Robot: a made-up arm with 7 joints. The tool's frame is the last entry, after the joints. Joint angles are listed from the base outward.
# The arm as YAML. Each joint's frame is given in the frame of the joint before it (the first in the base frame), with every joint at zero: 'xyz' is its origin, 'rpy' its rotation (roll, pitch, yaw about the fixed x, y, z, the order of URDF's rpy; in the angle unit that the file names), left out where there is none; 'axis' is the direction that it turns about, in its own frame. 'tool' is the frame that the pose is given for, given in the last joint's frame.
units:
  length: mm
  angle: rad
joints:
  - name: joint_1
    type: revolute
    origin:
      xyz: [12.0, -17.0, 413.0]
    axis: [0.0, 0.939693, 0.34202]
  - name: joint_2
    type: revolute
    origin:
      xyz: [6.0, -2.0, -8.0]
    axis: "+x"
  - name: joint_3
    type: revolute
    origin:
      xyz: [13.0, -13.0, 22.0]
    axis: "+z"
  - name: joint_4
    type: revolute
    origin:
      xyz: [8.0, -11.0, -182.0]
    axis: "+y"
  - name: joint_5
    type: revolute
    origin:
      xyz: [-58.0, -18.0, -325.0]
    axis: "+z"
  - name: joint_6
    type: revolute
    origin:
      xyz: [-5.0, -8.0, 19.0]
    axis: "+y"
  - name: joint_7
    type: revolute
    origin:
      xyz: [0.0, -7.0, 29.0]
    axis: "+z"
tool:
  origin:
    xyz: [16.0, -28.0, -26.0]
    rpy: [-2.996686, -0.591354, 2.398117]
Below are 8 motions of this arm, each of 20 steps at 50 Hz.
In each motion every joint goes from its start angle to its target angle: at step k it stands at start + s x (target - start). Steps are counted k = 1, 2, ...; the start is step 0. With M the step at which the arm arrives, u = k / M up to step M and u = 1 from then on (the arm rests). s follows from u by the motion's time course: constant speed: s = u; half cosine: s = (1 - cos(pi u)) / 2; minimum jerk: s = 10 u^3 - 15 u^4 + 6 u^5.
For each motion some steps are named. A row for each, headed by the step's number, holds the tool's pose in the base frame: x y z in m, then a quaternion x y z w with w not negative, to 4 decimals.
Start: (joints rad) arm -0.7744 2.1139 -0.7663 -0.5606 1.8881 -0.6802 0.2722
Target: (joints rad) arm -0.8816 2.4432 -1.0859 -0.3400 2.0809 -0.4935 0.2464
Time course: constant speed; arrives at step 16
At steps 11, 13, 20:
11: -0.0051 0.3539 0.6658 -0.3469 0.3813 0.6495 0.5589
13: -0.0294 0.3466 0.6743 -0.3659 0.3669 0.6599 0.5441
20: -0.0661 0.3329 0.6856 -0.3946 0.3434 0.6736 0.5221

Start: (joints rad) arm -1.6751 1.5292 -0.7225 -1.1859 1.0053 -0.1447 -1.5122
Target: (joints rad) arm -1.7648 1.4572 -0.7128 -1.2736 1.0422 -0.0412 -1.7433
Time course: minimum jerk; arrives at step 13
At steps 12, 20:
12: 0.3368 0.0386 0.7024 0.0227 0.0145 0.9784 0.2051
20: 0.3367 0.0383 0.7025 0.0226 0.0142 0.9784 0.2050

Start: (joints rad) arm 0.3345 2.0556 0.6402 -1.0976 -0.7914 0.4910 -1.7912
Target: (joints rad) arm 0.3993 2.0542 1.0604 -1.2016 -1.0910 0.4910 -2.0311
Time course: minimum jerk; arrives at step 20
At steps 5, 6, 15, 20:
5: 0.2578 0.2880 0.6045 -0.0990 0.4311 -0.3913 0.8070
6: 0.2576 0.2837 0.6090 -0.0889 0.4325 -0.3848 0.8105
15: 0.2418 0.2292 0.6622 0.0311 0.4231 -0.2886 0.8583
20: 0.2377 0.2215 0.6692 0.0467 0.4178 -0.2727 0.8654

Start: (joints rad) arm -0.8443 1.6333 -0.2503 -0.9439 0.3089 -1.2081 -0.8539
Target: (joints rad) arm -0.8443 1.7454 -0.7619 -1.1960 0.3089 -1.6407 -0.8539
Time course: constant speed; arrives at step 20
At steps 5, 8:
5: 0.3601 0.2825 0.5052 0.1632 -0.2012 0.8835 0.3904
8: 0.3643 0.2775 0.4920 0.1968 -0.2256 0.8573 0.4188

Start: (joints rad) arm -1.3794 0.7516 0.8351 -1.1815 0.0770 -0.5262 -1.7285
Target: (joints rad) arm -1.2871 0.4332 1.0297 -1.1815 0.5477 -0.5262 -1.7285
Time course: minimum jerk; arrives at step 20
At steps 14, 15, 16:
14: 0.3891 0.1478 0.6100 -0.4282 0.4859 0.7194 0.2510
15: 0.3922 0.1457 0.6045 -0.4271 0.5013 0.7068 0.2585
16: 0.3945 0.1441 0.6002 -0.4262 0.5129 0.6968 0.2640

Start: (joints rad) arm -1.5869 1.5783 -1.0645 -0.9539 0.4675 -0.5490 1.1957
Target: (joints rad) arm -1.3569 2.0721 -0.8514 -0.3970 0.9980 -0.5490 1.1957
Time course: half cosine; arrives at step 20
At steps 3, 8, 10, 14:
3: 0.3340 0.2036 0.6023 0.2450 0.5855 0.3060 0.7096
8: 0.2660 0.2854 0.6095 0.0914 0.5905 0.3253 0.7329
10: 0.2212 0.3202 0.6120 0.0123 0.5770 0.3375 0.7436
14: 0.1243 0.3659 0.6148 -0.1271 0.5222 0.3634 0.7610

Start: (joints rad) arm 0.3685 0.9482 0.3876 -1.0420 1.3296 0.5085 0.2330
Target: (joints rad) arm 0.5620 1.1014 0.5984 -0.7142 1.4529 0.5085 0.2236
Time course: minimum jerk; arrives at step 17
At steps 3, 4, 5, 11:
3: 0.1783 0.3246 0.1882 -0.2501 0.9636 0.0183 0.0931
4: 0.1719 0.3299 0.1894 -0.2596 0.9612 0.0217 0.0909
5: 0.1627 0.3372 0.1913 -0.2730 0.9576 0.0265 0.0879
11: 0.0782 0.3912 0.2188 -0.3884 0.9160 0.0704 0.0711

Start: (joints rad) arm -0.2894 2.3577 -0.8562 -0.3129 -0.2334 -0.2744 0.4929
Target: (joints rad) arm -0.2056 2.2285 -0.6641 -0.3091 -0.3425 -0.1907 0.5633
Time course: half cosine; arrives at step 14
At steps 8, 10, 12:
8: 0.0125 0.3910 0.6296 -0.1359 -0.3509 -0.8092 0.4512
10: 0.0190 0.3966 0.6203 -0.1340 -0.3576 -0.8103 0.4444
12: 0.0233 0.4003 0.6136 -0.1325 -0.3625 -0.8109 0.4398

